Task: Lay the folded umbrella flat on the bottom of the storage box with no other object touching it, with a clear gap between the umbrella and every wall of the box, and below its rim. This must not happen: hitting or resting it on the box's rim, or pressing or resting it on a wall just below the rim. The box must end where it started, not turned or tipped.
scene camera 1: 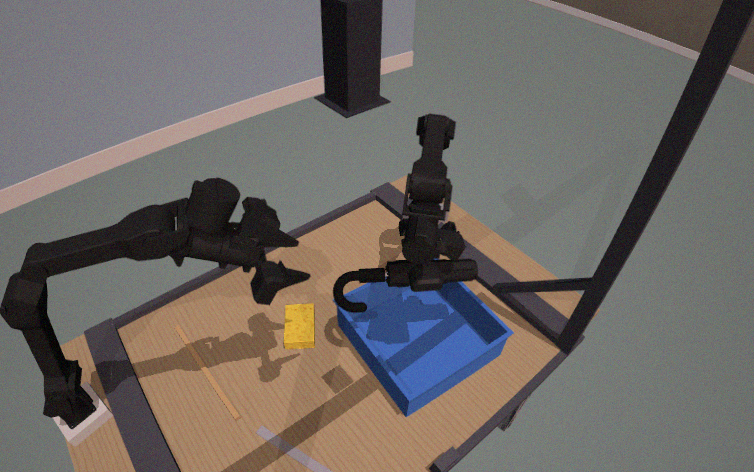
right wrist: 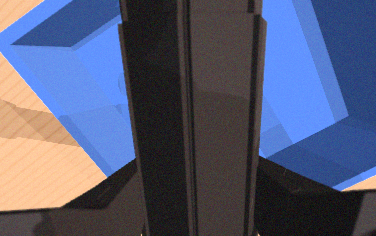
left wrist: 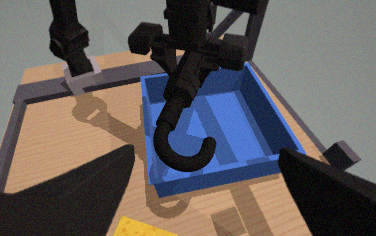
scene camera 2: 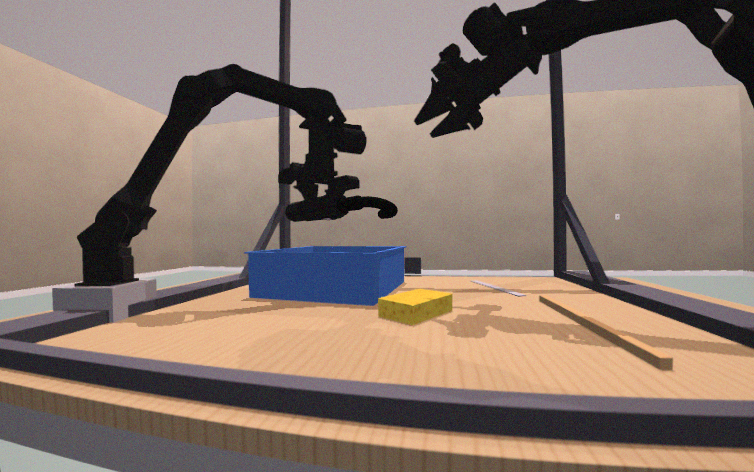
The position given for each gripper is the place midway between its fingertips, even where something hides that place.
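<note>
Scene camera 1 takes in the left gripper [scene camera 1: 303, 259], a blue storage box [scene camera 1: 420, 335], a black folded umbrella [scene camera 1: 396, 271] and a dark frame rail [scene camera 1: 541, 315]. In scene camera 2 the right gripper [scene camera 2: 322, 218] and a thin wooden stick [scene camera 2: 656, 358] can be seen, along with the left gripper [scene camera 2: 423, 130], the box [scene camera 2: 358, 275] and the umbrella [scene camera 2: 329, 207]. The left wrist view has the left gripper [left wrist: 206, 153], the box [left wrist: 233, 107] and the umbrella [left wrist: 183, 84], while the stick is out of frame in the left wrist view. The box [right wrist: 311, 111] and the umbrella [right wrist: 194, 83] appear in the right wrist view too; in the right wrist view the stick is out of frame.
</note>
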